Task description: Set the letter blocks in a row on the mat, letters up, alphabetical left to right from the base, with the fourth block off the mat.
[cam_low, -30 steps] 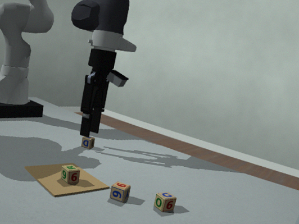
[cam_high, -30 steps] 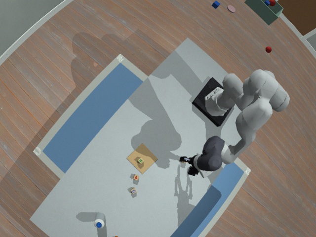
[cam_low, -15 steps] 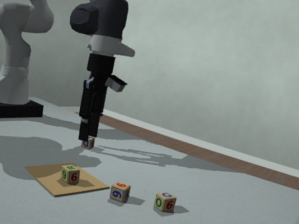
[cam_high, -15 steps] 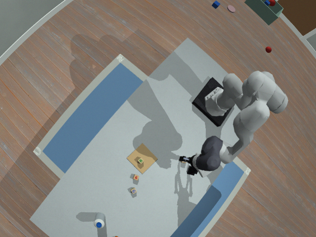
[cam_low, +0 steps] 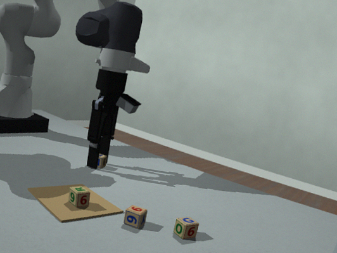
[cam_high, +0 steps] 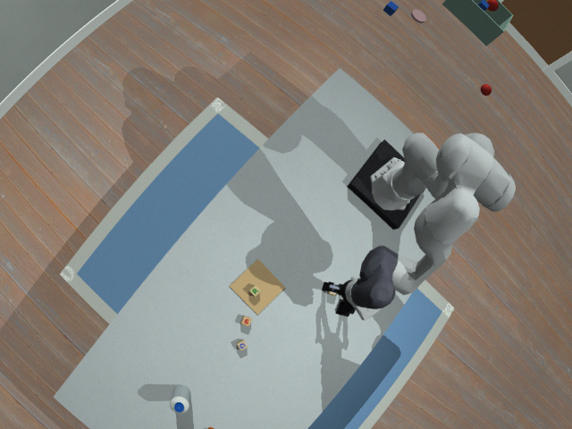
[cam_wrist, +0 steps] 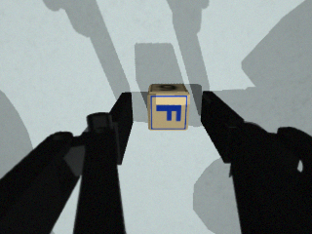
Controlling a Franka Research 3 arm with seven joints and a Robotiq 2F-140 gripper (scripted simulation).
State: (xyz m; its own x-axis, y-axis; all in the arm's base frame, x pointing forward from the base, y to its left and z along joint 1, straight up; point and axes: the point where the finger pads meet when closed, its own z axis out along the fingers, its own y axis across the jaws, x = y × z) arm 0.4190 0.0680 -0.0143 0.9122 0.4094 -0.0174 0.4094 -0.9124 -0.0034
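My gripper is now 2 cm above the block. From my hand the other things lie so: tan mat (21 cm to the right, 17 cm ahead, 3 cm below).
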